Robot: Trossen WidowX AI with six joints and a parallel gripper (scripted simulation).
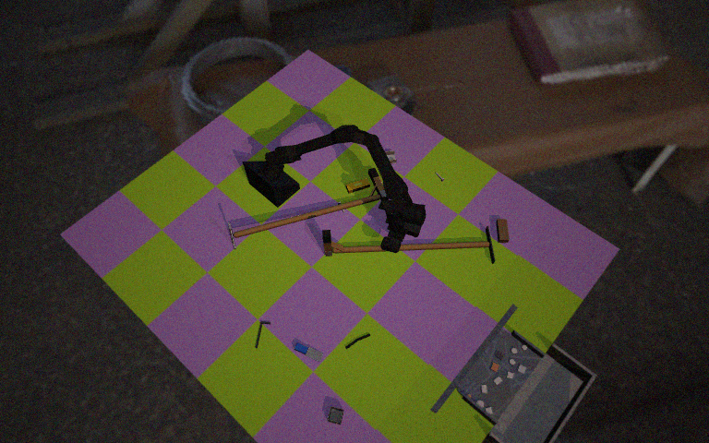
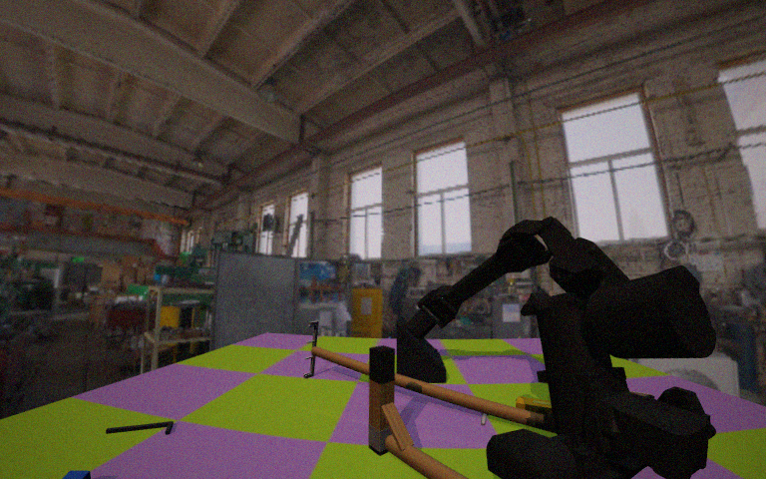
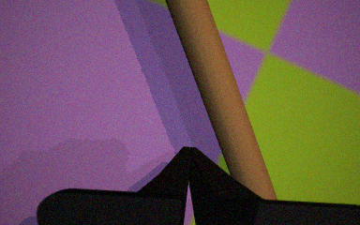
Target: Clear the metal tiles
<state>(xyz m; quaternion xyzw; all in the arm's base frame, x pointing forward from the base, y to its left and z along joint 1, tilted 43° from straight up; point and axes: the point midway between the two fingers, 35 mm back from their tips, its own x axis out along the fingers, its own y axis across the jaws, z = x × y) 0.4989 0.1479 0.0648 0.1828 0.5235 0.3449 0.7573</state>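
The long scraper is 50 mm above my gripper tip, 40 mm ahead of it and 10 mm to the right of it. The rest, counted from my gripper tip: grey box: 290 mm behind, 240 mm to the left, 10 mm below; then curved black strip: 380 mm to the right, 130 mm ahead, 10 mm below; then yellow tape roll: 220 mm behind, 190 mm to the left.
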